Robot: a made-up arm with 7 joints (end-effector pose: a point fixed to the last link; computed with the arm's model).
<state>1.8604 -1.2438 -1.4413 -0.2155 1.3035 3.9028 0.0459</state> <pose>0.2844 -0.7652 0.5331 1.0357 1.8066 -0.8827</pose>
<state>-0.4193 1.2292 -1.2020 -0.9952 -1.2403 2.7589 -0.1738</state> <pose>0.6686 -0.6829 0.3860 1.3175 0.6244 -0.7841</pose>
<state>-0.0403 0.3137 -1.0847 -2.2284 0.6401 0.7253 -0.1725</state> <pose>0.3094 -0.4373 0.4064 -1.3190 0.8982 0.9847</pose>
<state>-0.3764 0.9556 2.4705 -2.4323 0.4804 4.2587 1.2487</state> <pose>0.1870 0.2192 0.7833 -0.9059 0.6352 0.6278</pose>
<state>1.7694 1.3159 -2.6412 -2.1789 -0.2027 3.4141 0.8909</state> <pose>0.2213 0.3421 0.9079 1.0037 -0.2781 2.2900</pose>
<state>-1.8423 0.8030 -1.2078 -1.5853 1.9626 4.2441 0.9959</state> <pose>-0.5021 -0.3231 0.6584 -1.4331 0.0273 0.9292</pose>
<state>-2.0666 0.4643 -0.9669 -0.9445 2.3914 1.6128 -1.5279</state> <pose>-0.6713 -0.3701 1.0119 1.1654 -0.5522 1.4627</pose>
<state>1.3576 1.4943 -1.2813 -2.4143 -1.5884 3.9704 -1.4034</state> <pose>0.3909 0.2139 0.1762 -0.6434 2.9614 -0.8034</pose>
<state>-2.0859 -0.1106 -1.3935 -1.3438 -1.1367 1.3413 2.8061</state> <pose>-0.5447 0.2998 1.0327 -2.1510 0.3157 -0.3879</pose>
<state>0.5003 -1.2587 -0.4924 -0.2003 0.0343 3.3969 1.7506</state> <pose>-0.7842 -0.4029 0.5818 1.2892 -0.5569 -1.1505</pose>
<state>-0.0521 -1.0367 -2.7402 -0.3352 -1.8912 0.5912 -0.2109</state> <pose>-0.9391 0.0972 0.7182 0.7754 1.9014 1.4725</pose>
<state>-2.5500 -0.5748 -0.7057 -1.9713 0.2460 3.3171 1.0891</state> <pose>-0.2631 0.2881 1.0020 -1.2027 -0.8969 1.2856</pose>
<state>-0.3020 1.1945 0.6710 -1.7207 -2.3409 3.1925 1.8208</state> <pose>0.5938 0.2302 0.1832 -2.4743 -0.5235 -0.5774</pose>
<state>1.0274 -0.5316 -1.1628 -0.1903 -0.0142 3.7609 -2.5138</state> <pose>-0.2721 -0.3626 1.0838 0.2125 -0.7650 0.3475</pose>
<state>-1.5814 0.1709 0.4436 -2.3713 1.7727 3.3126 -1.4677</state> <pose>0.0563 -0.4704 0.4904 1.9838 -1.8915 0.6914</pose>
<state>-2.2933 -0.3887 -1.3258 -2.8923 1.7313 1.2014 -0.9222</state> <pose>-0.3192 0.0965 0.3472 -0.4288 -1.0648 2.7264</pose>
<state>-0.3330 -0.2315 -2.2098 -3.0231 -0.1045 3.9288 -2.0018</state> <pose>-0.2835 -0.1766 0.4583 2.2975 -0.6175 -0.4237</pose>
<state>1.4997 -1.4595 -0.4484 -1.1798 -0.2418 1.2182 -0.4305</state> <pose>0.2196 -0.6828 0.9595 -1.5997 -1.1012 -1.2622</pose>
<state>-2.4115 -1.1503 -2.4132 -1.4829 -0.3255 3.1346 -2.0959</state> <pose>0.3565 0.8141 0.3333 0.1949 -2.7426 -1.2600</pose>
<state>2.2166 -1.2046 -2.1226 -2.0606 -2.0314 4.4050 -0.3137</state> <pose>0.5394 -0.1274 0.3291 -0.4727 -1.2734 -2.0634</pose>
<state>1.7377 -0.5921 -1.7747 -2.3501 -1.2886 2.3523 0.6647</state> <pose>0.5720 -0.0210 0.4872 2.8572 0.2864 0.3455</pose>
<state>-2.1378 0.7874 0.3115 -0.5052 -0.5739 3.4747 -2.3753</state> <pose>-0.2918 -0.6399 0.9439 0.9405 0.4734 -1.3596</pose>
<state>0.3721 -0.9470 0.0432 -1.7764 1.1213 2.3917 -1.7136</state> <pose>-0.0027 -0.0691 1.1595 -0.9469 -1.6050 -2.4111</pose>
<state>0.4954 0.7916 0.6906 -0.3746 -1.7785 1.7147 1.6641</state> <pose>0.6711 0.5338 0.9724 -2.0224 1.3074 -1.9292</pose>
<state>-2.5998 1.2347 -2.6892 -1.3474 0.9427 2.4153 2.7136</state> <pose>-0.5302 -0.1163 1.1126 -1.1043 0.5106 0.9909</pose>
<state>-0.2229 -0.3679 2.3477 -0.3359 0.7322 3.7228 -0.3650</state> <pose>-0.2605 0.1408 1.1747 -0.1795 -0.0441 -0.7463</pose>
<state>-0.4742 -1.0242 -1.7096 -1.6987 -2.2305 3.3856 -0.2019</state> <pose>-0.5365 -0.2864 0.6061 1.6260 -0.3422 -0.0015</pose>
